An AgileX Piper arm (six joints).
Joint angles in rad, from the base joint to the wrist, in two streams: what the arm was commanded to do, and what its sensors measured. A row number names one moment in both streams.
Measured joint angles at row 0: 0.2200 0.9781 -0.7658 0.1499 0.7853 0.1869
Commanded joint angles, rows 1 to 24: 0.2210 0.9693 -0.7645 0.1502 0.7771 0.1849; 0.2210 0.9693 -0.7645 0.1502 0.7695 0.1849; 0.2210 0.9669 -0.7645 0.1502 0.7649 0.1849; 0.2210 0.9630 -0.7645 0.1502 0.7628 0.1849; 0.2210 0.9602 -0.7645 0.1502 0.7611 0.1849; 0.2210 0.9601 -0.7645 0.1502 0.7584 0.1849; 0.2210 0.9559 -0.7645 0.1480 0.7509 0.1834; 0.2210 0.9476 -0.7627 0.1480 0.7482 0.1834; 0.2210 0.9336 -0.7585 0.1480 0.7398 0.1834; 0.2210 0.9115 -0.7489 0.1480 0.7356 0.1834; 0.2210 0.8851 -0.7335 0.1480 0.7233 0.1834; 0.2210 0.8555 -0.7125 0.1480 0.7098 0.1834; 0.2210 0.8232 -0.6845 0.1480 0.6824 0.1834; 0.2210 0.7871 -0.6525 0.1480 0.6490 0.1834; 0.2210 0.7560 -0.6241 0.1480 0.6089 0.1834; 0.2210 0.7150 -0.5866 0.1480 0.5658 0.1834; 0.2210 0.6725 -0.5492 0.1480 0.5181 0.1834; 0.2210 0.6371 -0.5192 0.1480 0.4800 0.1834; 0.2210 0.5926 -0.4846 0.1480 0.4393 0.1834; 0.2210 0.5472 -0.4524 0.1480 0.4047 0.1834; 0.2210 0.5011 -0.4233 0.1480 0.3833 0.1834; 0.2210 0.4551 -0.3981 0.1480 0.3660 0.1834; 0.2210 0.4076 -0.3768 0.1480 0.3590 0.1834; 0.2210 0.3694 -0.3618 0.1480 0.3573 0.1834
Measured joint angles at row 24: 0.2200 0.5125 -0.4299 0.1499 0.4193 0.1869
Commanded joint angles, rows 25 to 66: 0.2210 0.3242 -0.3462 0.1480 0.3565 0.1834; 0.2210 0.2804 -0.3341 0.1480 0.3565 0.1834; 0.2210 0.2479 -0.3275 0.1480 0.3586 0.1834; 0.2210 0.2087 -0.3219 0.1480 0.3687 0.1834; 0.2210 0.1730 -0.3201 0.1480 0.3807 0.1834; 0.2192 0.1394 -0.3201 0.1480 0.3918 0.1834; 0.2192 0.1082 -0.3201 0.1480 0.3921 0.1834; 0.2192 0.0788 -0.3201 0.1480 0.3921 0.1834; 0.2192 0.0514 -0.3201 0.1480 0.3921 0.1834; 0.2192 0.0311 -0.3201 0.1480 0.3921 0.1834; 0.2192 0.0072 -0.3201 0.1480 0.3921 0.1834; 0.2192 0.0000 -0.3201 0.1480 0.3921 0.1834; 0.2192 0.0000 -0.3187 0.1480 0.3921 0.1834; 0.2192 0.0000 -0.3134 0.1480 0.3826 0.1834; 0.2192 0.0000 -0.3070 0.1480 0.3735 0.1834; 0.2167 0.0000 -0.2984 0.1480 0.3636 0.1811; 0.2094 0.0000 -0.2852 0.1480 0.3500 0.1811; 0.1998 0.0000 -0.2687 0.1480 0.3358 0.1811; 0.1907 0.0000 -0.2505 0.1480 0.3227 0.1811; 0.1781 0.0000 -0.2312 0.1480 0.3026 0.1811; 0.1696 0.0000 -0.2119 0.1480 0.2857 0.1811; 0.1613 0.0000 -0.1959 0.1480 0.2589 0.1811; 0.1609 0.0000 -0.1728 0.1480 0.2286 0.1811; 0.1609 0.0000 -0.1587 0.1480 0.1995 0.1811; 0.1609 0.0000 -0.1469 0.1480 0.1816 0.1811; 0.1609 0.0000 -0.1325 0.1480 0.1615 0.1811; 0.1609 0.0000 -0.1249 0.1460 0.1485 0.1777; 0.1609 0.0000 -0.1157 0.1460 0.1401 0.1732; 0.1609 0.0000 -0.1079 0.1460 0.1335 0.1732; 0.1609 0.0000 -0.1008 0.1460 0.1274 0.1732; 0.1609 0.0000 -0.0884 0.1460 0.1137 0.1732; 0.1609 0.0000 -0.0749 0.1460 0.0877 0.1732; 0.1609 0.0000 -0.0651 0.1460 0.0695 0.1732; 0.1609 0.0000 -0.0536 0.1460 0.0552 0.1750; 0.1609 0.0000 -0.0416 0.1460 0.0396 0.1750; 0.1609 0.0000 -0.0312 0.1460 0.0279 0.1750; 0.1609 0.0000 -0.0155 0.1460 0.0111 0.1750; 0.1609 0.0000 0.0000 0.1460 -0.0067 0.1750; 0.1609 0.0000 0.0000 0.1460 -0.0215 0.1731; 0.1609 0.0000 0.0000 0.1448 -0.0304 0.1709; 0.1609 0.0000 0.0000 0.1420 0.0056 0.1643; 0.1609 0.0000 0.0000 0.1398 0.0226 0.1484
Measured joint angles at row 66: 0.1667 0.0043 -0.0058 0.1499 0.0131 0.1820
